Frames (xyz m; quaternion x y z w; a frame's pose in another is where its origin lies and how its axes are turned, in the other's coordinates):
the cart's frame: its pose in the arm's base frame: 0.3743 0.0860 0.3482 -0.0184 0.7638 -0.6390 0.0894
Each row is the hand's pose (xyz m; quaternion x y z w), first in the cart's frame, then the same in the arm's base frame.
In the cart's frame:
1: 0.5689 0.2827 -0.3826 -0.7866 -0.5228 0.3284 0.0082
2: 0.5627 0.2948 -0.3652 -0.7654 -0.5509 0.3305 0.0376
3: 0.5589 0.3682 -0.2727 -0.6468 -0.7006 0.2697 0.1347
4: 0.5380 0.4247 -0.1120 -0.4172 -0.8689 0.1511 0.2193
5: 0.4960 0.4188 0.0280 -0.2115 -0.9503 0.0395 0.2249
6: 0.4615 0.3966 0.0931 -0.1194 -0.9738 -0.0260 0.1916
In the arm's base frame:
1: -0.2220 0.4289 0.0711 -0.1537 0.4682 0.6345 0.5954
2: -0.2121 0.4150 0.0570 -0.1687 0.4746 0.6003 0.6212
3: -0.1872 0.3390 -0.0299 -0.3020 0.4585 0.4449 0.7076
4: -0.1361 0.1960 -0.1098 -0.4811 0.3592 0.2080 0.7721
5: -0.0729 0.0647 -0.1227 -0.6001 0.2227 0.0388 0.7673
6: -0.0304 0.0022 -0.1080 -0.6563 0.1351 -0.0156 0.7421

